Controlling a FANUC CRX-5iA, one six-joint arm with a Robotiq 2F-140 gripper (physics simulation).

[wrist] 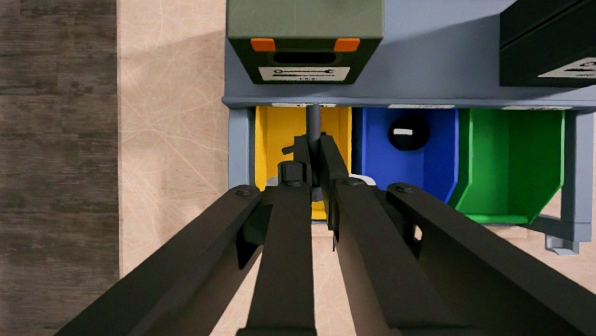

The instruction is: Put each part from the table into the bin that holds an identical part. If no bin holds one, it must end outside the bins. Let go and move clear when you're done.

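Places are measured from the arm's base along level axes (x ahead, y left, z up), in centimetres.
Pixels of known places: gripper, between the fingertips: point(312, 155).
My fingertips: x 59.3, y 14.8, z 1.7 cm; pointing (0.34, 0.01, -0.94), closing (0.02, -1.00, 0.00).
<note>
For each thing: its top centre in the pictures, then the offset to it from my fingertips. "spot": a spot on its surface instead. Level surfaces: height alone.
- dark bolt, centre of its top: point(314, 152) dz +1.6, dx +0.1, dy +0.0 cm
- yellow bin, centre of its top: point(303, 146) dz -10.7, dx +1.4, dy +0.5 cm
- small dark part, centre of its top: point(304, 144) dz -16.2, dx +2.1, dy +0.3 cm
- blue bin, centre of its top: point(410, 147) dz -10.7, dx +1.4, dy -10.7 cm
- round black part, centre of its top: point(412, 132) dz -15.7, dx +3.6, dy -12.9 cm
- green bin, centre of its top: point(516, 150) dz -10.7, dx +1.1, dy -21.9 cm
- grey-blue rack, a spot on its surface: point(239, 150) spot: dz -10.3, dx +0.9, dy +7.1 cm
- olive-green case, a spot on its surface: point(305, 19) spot: dz +0.9, dx +8.4, dy +0.5 cm
- black case, a spot on its surface: point(545, 42) spot: dz -3.6, dx +9.1, dy -18.3 cm
- wooden table, height of its surface: dz -18.8 cm
My gripper point(312, 155) is shut on a dark bolt point(313, 122) and holds it above the yellow bin point(279, 120). The bolt's shaft points up the view, and its head shows partly between the fingers. A small dark part point(287, 150) shows inside the yellow bin, mostly hidden behind the fingers. The blue bin point(390, 170), to the right, holds a round black part point(409, 133) with a white mark. The green bin point(532, 165) is at the far right, with no part seen in its visible inside. The lower part of the yellow bin is partly hidden by the gripper.
The bins sit in a grey-blue rack point(239, 150). On its top stand an olive-green case point(305, 19) with orange latches, just behind the yellow bin, and a black case point(545, 42) at the right. The wooden table point(170, 130) ends at the left, beside a dark floor point(57, 150).
</note>
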